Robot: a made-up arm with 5 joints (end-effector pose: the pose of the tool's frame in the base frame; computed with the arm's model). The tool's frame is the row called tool.
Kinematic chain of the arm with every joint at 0, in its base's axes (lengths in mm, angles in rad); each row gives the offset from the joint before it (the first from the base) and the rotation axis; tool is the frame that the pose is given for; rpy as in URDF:
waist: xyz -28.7 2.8 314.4 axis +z
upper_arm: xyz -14 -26.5 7.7 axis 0 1 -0.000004
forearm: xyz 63.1 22.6 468.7 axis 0 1 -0.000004
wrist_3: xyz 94.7 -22.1 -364.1 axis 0 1 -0.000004
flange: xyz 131.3 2.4 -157.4 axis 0 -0.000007 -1
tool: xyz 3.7 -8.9 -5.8 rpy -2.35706 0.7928 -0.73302
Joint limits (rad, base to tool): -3.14..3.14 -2..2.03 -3.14..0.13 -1.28..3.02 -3.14..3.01
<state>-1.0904 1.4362 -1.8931 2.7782 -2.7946</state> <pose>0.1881 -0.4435 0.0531 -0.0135 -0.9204 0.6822</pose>
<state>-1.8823 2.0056 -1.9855 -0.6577 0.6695</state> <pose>-0.2661 -0.6272 -0.3530 0.1672 1.9064 -1.6728</pose>
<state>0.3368 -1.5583 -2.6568 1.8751 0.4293</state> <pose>-0.7925 -0.2998 0.6891 -0.6414 -0.5871 -0.8734</pose>
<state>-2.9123 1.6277 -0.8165 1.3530 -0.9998</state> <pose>-0.0710 0.0189 -0.1124 0.5565 0.1707 -0.0064</pose>
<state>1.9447 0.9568 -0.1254 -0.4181 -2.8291</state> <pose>-0.1085 0.2446 0.0234 -0.7581 1.8226 -0.8187</pose>
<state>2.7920 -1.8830 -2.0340 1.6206 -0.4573</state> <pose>0.7067 -0.2334 0.6439 0.3230 -1.4576 0.6458</pose>
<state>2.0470 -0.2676 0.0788 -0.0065 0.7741</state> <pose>-0.1104 0.2321 0.3156 -2.1427 -0.2932 1.2260</pose>
